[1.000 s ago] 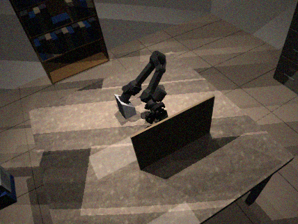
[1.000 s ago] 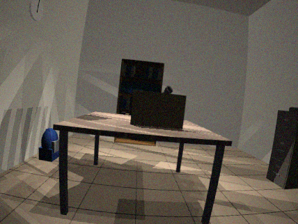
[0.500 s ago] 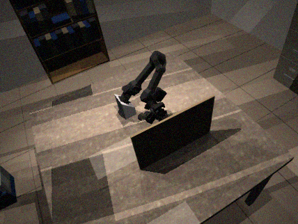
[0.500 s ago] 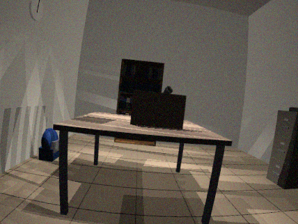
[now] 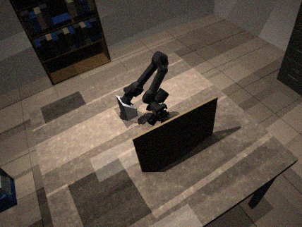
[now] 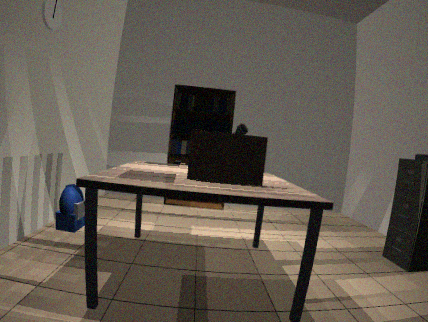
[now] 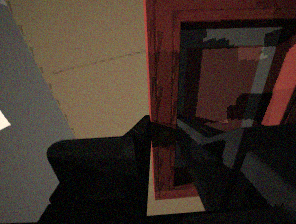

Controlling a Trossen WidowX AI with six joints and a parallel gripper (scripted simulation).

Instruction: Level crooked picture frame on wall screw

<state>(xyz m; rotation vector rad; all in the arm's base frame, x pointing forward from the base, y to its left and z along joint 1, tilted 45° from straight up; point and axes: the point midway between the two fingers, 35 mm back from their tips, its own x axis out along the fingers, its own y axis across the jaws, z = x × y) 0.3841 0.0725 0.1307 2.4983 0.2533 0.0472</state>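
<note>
Right now my gripper tip is 1 cm to the right of the picture frame and 5 cm above it. From my gripper tip the other things lie so: wall panel: 1 cm ahead, 2 cm to the left, 6 cm below.
</note>
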